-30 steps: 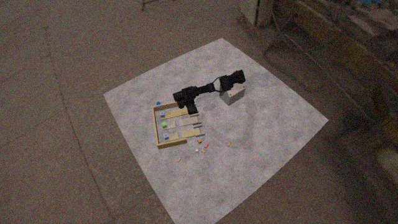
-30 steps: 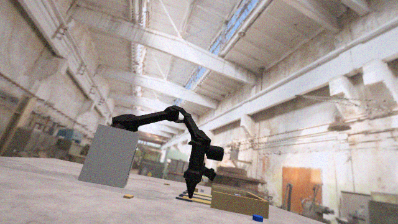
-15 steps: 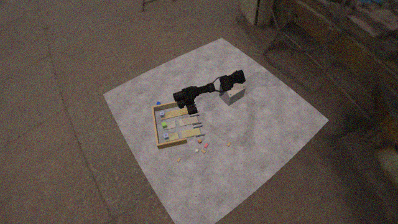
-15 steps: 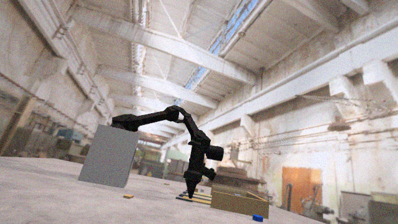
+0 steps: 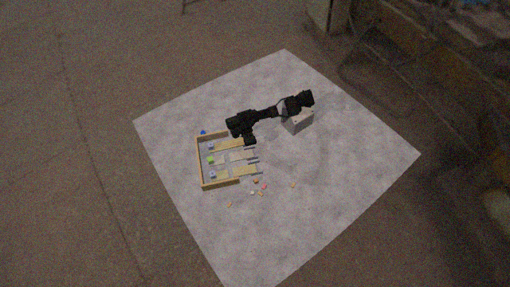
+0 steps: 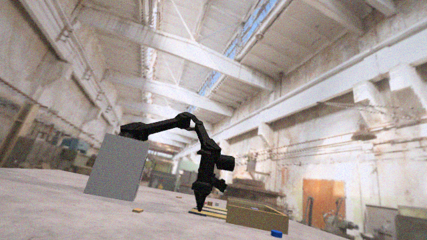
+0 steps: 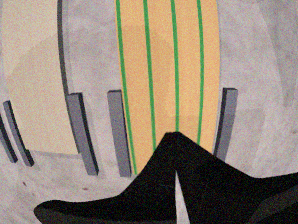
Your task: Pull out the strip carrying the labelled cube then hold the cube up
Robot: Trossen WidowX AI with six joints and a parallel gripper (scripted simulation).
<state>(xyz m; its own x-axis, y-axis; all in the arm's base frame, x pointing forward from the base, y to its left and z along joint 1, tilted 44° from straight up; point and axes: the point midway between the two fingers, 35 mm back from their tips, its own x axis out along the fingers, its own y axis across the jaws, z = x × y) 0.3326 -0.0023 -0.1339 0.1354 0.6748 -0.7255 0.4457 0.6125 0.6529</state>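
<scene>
My gripper tip is 8 cm short of the strip and 4 cm to the left of it. Also, from my gripper tip: blue disc 22 cm to the right, 15 cm ahead.
</scene>
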